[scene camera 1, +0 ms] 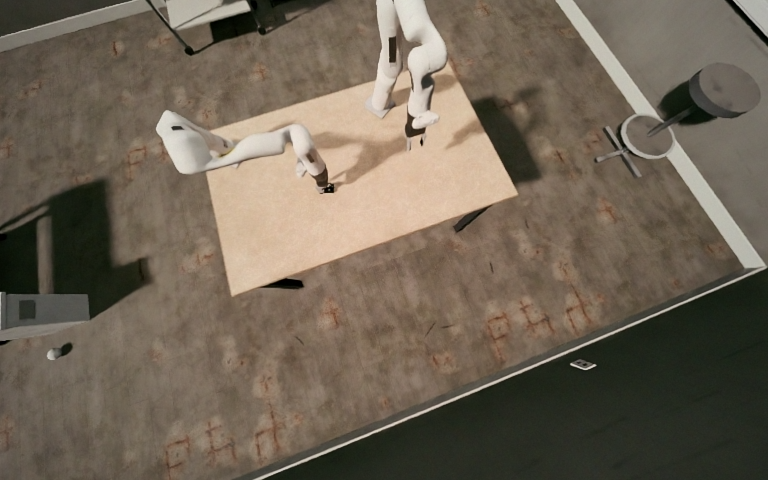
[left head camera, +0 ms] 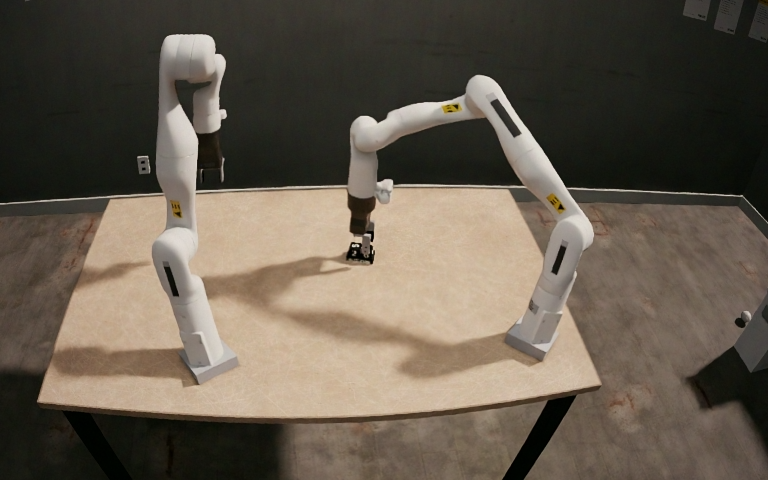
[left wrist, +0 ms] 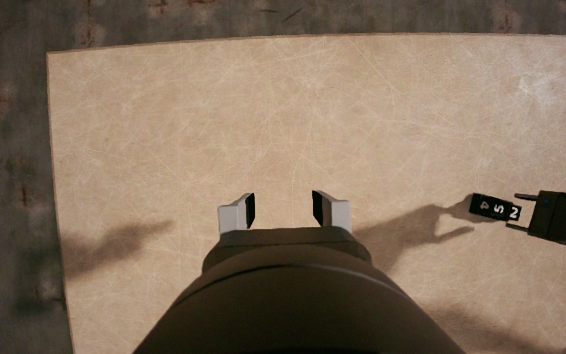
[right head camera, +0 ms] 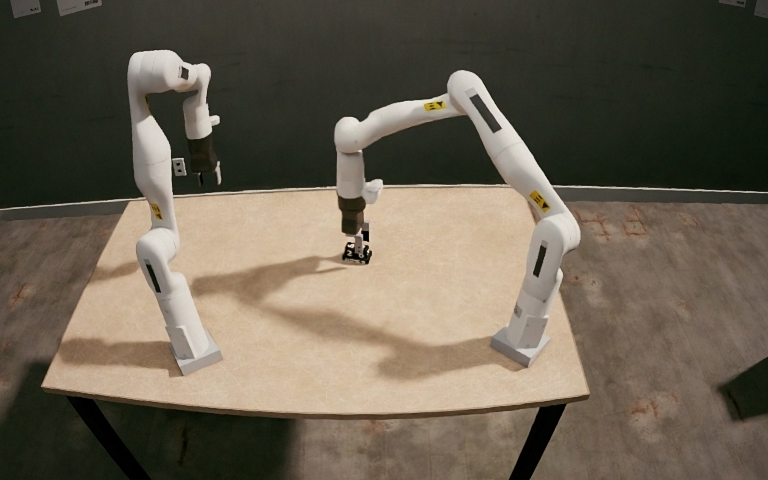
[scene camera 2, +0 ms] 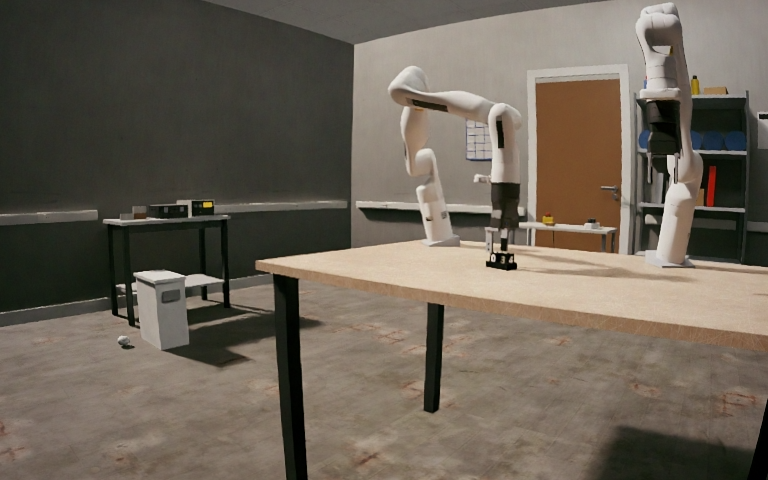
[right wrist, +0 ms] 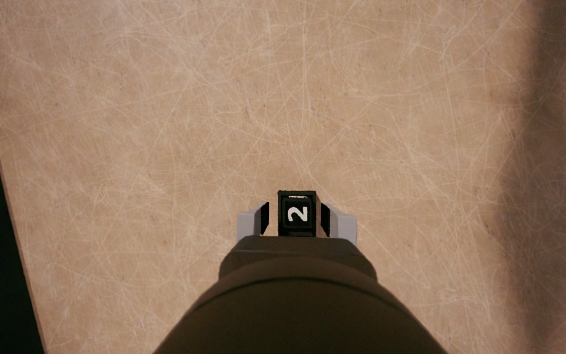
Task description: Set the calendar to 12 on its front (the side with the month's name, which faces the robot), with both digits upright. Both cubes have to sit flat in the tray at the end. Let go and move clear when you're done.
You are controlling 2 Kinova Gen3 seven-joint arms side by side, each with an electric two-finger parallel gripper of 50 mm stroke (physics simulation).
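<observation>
The black calendar stands on the table with both cubes in its tray. In the left head camera, the left cube shows an upright 2 in front; the right cube's front is partly hidden by a finger. On top, the left wrist view shows a 5 on the left cube and a 2 on the right cube. My right gripper is open, pointing down, its fingers in front of and behind the right cube. My left gripper is open and empty, high at the left.
The wooden table carries both arm bases. My right forearm reaches across above the table's middle. A white bin, a side table and a shelf rack stand away from it.
</observation>
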